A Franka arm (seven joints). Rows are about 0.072 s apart.
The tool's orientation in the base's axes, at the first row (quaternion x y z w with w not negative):
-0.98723 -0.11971 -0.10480 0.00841
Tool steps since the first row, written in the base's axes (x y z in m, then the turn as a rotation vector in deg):
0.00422 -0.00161 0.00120 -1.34 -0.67 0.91
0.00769 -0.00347 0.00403 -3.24 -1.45 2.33
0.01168 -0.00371 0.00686 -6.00 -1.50 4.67
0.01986 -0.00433 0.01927 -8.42 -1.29 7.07
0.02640 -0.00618 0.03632 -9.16 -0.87 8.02
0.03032 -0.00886 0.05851 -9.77 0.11 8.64
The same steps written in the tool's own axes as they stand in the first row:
0.00388 0.00258 -0.00038 -1.24 0.34 -1.19
0.00733 0.00524 -0.00251 -2.93 0.66 -3.00
0.01165 0.00644 -0.00447 -5.07 0.07 -5.86
0.02186 0.00910 -0.01496 -6.82 -0.69 -8.69
0.03120 0.01260 -0.03037 -7.22 -1.27 -9.76
0.03893 0.01632 -0.05137 -7.44 -2.36 -10.45

